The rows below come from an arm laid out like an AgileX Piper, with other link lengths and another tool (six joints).
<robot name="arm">
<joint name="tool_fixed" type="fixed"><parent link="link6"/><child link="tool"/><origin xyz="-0.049 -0.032 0.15" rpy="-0.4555 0 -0.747"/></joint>
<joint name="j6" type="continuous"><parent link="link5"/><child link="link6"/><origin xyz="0.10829 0 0" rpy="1.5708 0 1.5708"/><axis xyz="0 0 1"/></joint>
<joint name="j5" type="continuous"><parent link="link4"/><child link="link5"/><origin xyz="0 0 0" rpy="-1.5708 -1.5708 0"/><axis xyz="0 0 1"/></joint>
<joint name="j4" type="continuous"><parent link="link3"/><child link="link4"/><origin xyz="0.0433 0.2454 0" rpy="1.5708 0 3.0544"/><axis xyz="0 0 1"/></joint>
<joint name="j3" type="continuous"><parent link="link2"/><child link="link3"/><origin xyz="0.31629 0.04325 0" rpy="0 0 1.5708"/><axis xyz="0 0 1"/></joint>
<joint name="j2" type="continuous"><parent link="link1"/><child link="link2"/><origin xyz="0 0 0" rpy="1.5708 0 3.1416"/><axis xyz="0 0 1"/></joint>
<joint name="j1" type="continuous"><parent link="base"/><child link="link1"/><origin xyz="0 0 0.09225"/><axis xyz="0 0 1"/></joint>
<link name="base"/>
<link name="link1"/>
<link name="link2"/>
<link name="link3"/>
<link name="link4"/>
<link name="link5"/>
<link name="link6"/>
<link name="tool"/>
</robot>
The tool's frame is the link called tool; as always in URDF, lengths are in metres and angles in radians. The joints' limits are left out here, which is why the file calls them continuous.
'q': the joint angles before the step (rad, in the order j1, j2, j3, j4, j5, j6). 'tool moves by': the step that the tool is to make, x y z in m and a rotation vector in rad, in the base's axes. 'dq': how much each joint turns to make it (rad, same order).
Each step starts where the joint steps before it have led.
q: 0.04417 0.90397 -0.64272 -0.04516 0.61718 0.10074
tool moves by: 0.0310 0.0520 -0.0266 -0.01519 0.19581 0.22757
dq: 0.03959 0.22135 -0.15668 0.17631 0.14071 -0.28011
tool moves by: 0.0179 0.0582 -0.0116 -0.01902 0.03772 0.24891
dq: 0.07993 0.12133 -0.06499 0.10851 0.01323 -0.23076
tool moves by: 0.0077 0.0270 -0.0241 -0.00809 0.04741 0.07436
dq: 0.06143 0.09299 -0.00970 0.01908 -0.03102 -0.03049
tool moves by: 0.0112 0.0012 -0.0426 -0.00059 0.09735 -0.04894
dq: 0.00772 0.12882 -0.00251 0.00661 -0.04115 0.04925
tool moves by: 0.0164 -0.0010 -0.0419 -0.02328 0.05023 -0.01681
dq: 0.00032 0.13585 -0.00134 0.00185 -0.08279 -0.00236
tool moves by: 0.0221 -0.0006 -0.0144 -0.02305 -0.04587 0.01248
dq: -0.00006 0.07207 -0.00100 -0.00432 -0.10936 -0.03462
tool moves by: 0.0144 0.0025 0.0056 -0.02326 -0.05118 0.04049
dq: 0.00222 0.01570 -0.01858 -0.01947 -0.03853 -0.03580
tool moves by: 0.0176 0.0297 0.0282 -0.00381 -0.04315 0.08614
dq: 0.04711 0.00812 -0.11569 -0.02430 0.07010 -0.01272
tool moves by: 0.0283 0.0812 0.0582 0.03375 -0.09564 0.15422
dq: 0.12700 0.05285 -0.25320 -0.01054 0.10178 -0.00380
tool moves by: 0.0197 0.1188 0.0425 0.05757 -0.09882 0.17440
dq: 0.16769 0.15948 -0.32539 -0.00232 0.05225 0.00495
